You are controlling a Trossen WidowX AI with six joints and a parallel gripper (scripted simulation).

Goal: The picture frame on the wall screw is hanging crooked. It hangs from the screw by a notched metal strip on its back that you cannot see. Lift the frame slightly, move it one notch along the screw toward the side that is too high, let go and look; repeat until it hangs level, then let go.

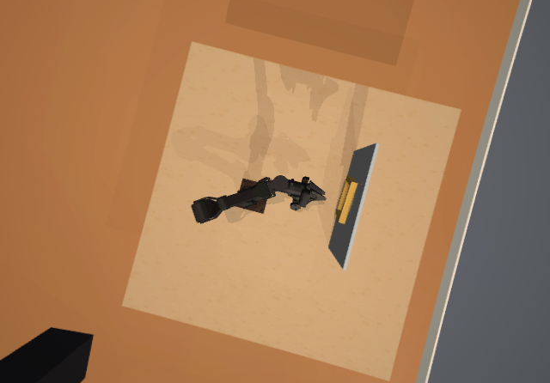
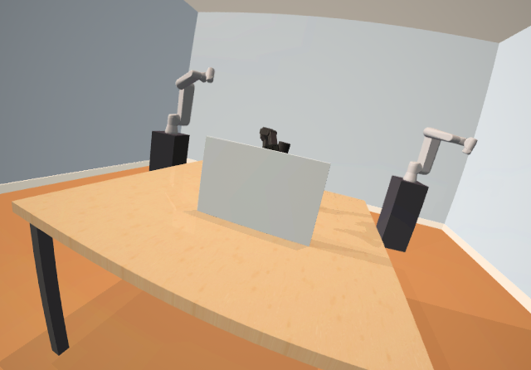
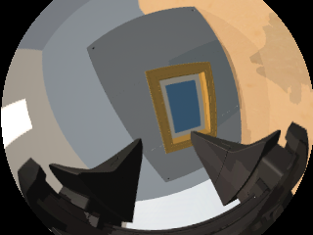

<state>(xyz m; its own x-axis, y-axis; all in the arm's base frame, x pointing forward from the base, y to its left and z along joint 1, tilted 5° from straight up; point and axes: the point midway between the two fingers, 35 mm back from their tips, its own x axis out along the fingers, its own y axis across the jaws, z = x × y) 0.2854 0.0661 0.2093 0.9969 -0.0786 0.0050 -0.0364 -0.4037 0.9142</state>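
Now: the picture frame 100 mm ahead of my gripper tip and 60 mm below it. Round my gripper tip: grey wall panel 110 mm ahead, 70 mm below, 10 mm to the right.
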